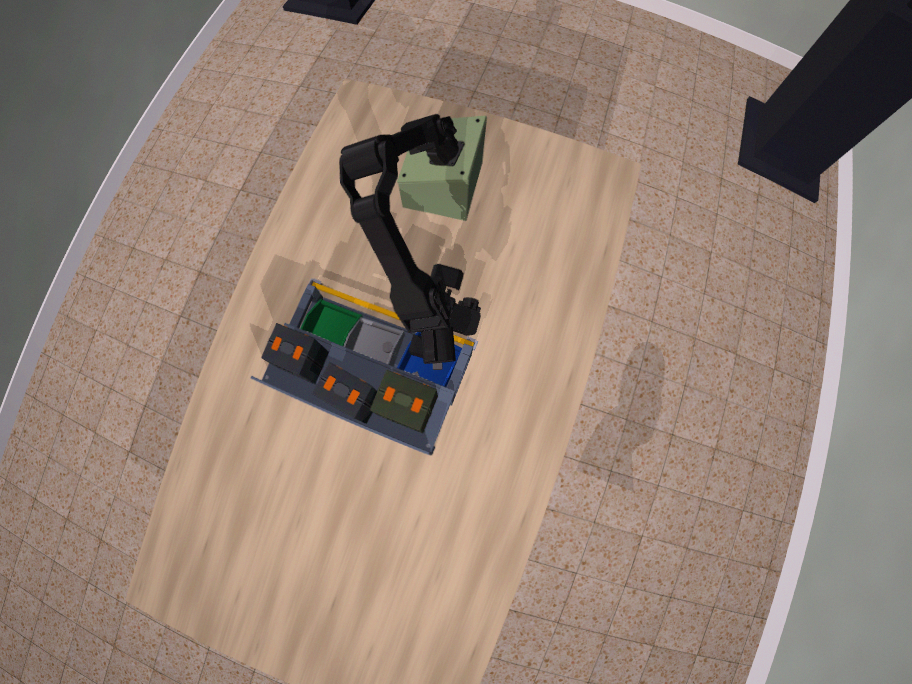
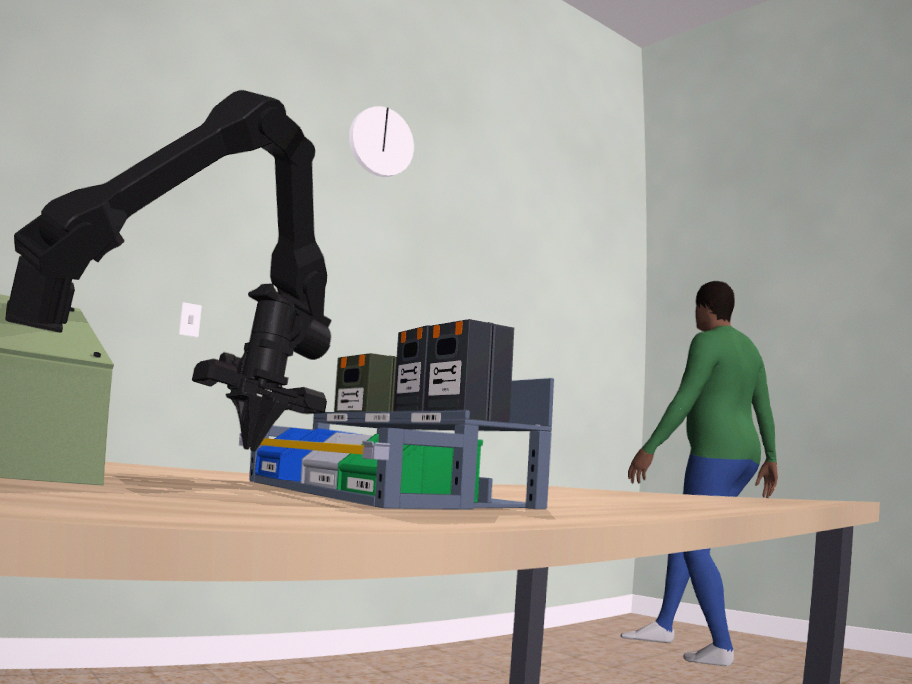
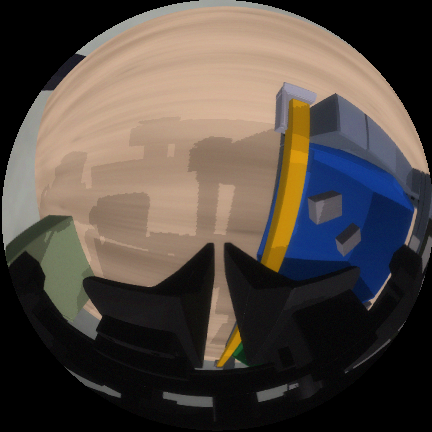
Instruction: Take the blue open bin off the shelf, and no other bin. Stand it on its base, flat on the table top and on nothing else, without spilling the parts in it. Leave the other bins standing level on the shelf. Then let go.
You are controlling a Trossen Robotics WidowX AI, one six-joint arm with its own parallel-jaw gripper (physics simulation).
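Places are measured from the arm's base along level axes (x right, y ahead, z up), in centimetres.
Pixels of known places: gripper, between the fingertips: [image 2: 249, 450] [image 3: 218, 248]; arm's base, origin of its link: [image 1: 447, 153] [image 2: 33, 317].
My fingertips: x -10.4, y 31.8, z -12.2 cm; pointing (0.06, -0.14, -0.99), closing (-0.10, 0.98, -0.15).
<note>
For each thing: its top centre in the pictures, then the offset to it from my fingertips.
- blue open bin, centre of its top: [image 3: 377, 259] [image 2: 314, 428] [image 1: 426, 363] dx -2.1, dy +10.7, dz +3.7 cm
- grey bin, centre of its top: [image 2: 368, 434] [image 1: 368, 349] dx +10.3, dy +12.3, dz +3.4 cm
- green bin, centre of its top: [image 2: 410, 435] [image 1: 324, 330] dx +20.6, dy +12.1, dz +3.4 cm
- yellow bar, centre of its top: [image 3: 238, 336] [image 2: 301, 441] [image 1: 389, 313] dx +9.5, dy +3.2, dz +1.8 cm
- olive box, centre of its top: [image 2: 376, 357] [image 1: 403, 399] dx -1.9, dy +20.0, dz +15.2 cm
The blue open bin [image 1: 419, 369] [image 2: 291, 463] [image 3: 372, 215] stands in the shelf's lower level at one end, with grey parts [image 3: 325, 207] inside. The grey bin [image 1: 375, 340] [image 2: 321, 463] and green bin [image 1: 329, 321] [image 2: 427, 469] stand beside it. A yellow bar [image 1: 357, 299] [image 2: 316, 446] [image 3: 292, 185] runs across the open front of the shelf [image 1: 433, 444] [image 2: 465, 471]. My gripper [image 2: 250, 447] [image 3: 218, 248] points down, shut with a narrow empty gap between its fingertips. The tips are on the outer side of the bar, close to it. Contact with the bar cannot be told.
An olive box [image 1: 403, 407] [image 2: 377, 382] and two dark boxes [image 1: 290, 349] [image 2: 478, 368] stand on the upper board. The arm is mounted on a green block [image 1: 433, 198] [image 2: 55, 419] [image 3: 62, 260]. A person [image 2: 729, 412] stands beyond the table [image 1: 331, 530] [image 2: 294, 548].
</note>
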